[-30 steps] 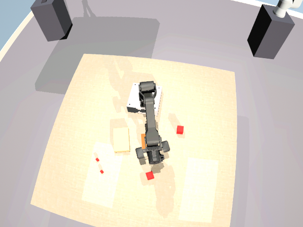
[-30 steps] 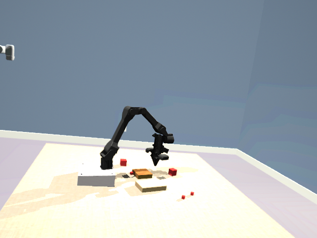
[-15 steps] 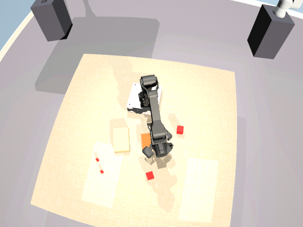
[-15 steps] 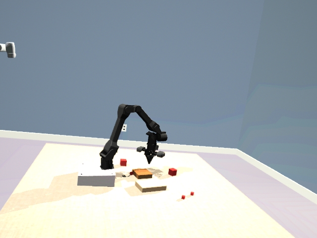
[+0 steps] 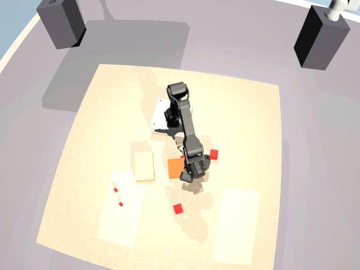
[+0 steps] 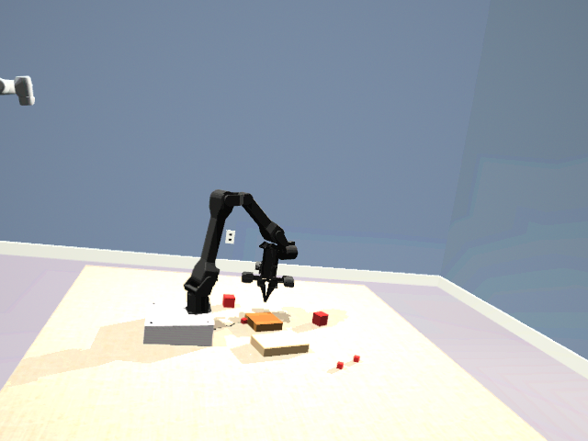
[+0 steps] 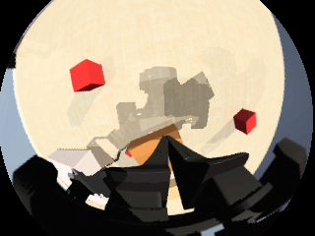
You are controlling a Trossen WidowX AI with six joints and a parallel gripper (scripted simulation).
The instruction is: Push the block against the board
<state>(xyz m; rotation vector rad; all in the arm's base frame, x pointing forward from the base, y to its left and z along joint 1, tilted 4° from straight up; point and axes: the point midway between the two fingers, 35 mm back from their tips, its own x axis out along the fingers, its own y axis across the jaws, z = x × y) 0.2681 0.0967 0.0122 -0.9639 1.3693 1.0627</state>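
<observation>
My gripper tip is now 20 mm past the square block, 70 mm to the left of it and 50 mm above it. The rest, counted from my gripper tip: pale cream board (30 mm behind, 250 mm to the right, 50 mm below).
</observation>
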